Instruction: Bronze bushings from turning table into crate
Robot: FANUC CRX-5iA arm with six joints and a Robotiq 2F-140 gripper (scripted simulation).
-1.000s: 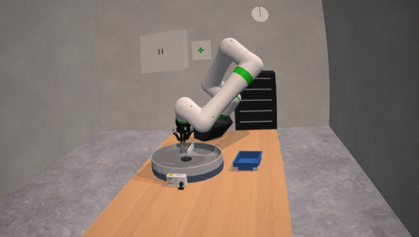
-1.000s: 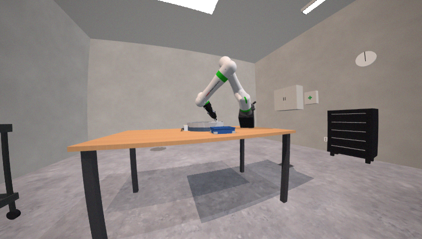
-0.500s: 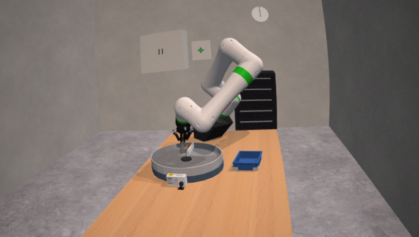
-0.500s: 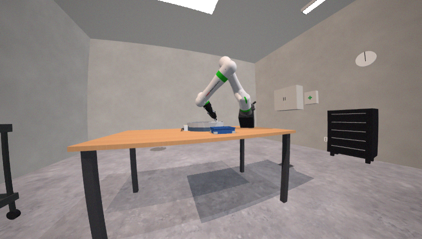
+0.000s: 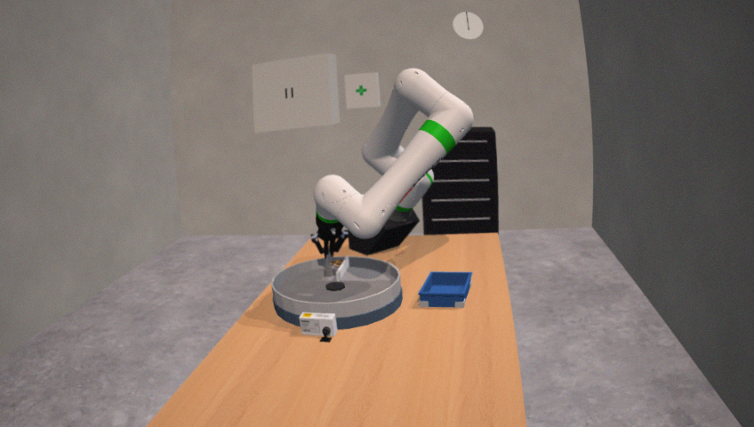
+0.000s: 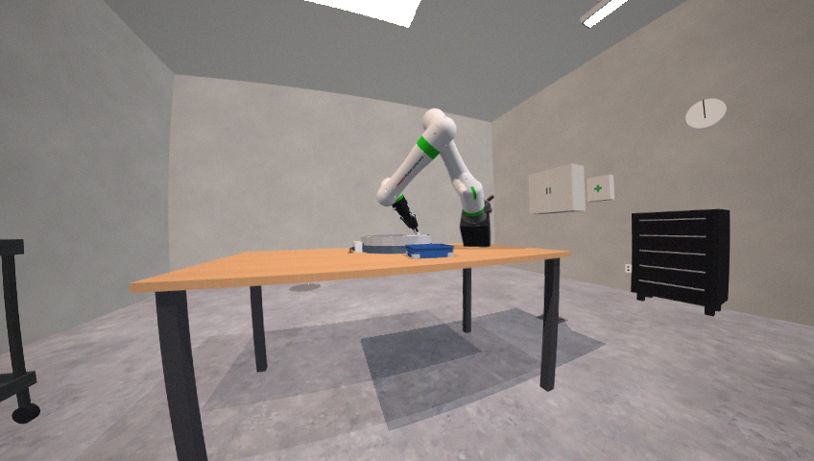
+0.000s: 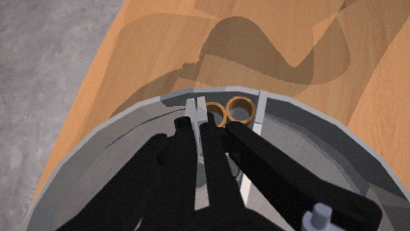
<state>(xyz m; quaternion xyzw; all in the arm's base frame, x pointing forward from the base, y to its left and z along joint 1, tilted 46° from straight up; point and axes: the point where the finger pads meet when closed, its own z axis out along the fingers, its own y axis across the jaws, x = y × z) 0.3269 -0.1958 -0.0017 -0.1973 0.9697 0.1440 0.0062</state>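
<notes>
My gripper is now 42 cm to the right of the blue crate, 8 cm short of it and 8 cm above it. Round my hand: round grey turning table (15 cm ahead, 7 cm to the left, 5 cm below).
</notes>
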